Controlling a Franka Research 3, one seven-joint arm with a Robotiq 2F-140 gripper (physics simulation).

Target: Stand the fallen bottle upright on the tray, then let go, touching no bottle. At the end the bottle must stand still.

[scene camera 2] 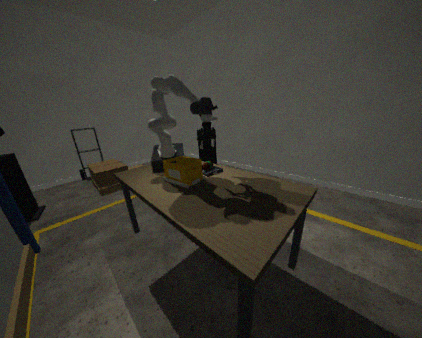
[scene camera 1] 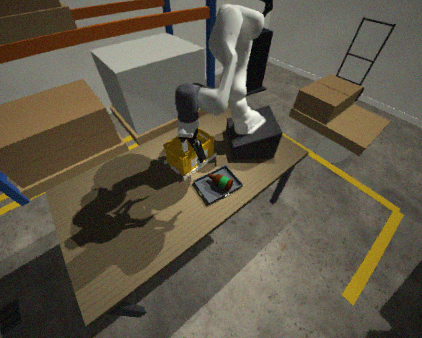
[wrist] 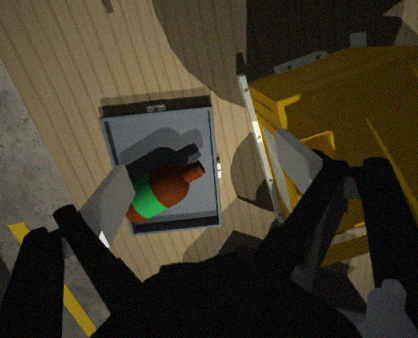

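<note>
The brown bottle [scene camera 1: 221, 182] [scene camera 2: 206, 164] [wrist: 162, 187] with a green band lies on its side on the grey tray [scene camera 1: 204, 188] [wrist: 150, 127]. In the wrist view its neck points up and right, toward the crate side, and its base is at the tray's lower left, partly hidden by the left finger. My gripper [scene camera 1: 195, 152] [wrist: 202, 163] is open and empty, with its fingers wide apart. It hangs above the table near the crate, higher than the bottle. In scene camera 2 the fingers are hard to make out against a dark object behind them.
A yellow crate [scene camera 1: 177, 158] [scene camera 2: 184, 171] [wrist: 345, 95] stands close beside the tray, under the right finger in the wrist view. The arm's black base block [scene camera 1: 254, 142] stands on the table [scene camera 1: 150, 240] [scene camera 2: 240, 240] behind the tray. Large boxes [scene camera 1: 55, 135] stand beyond the table.
</note>
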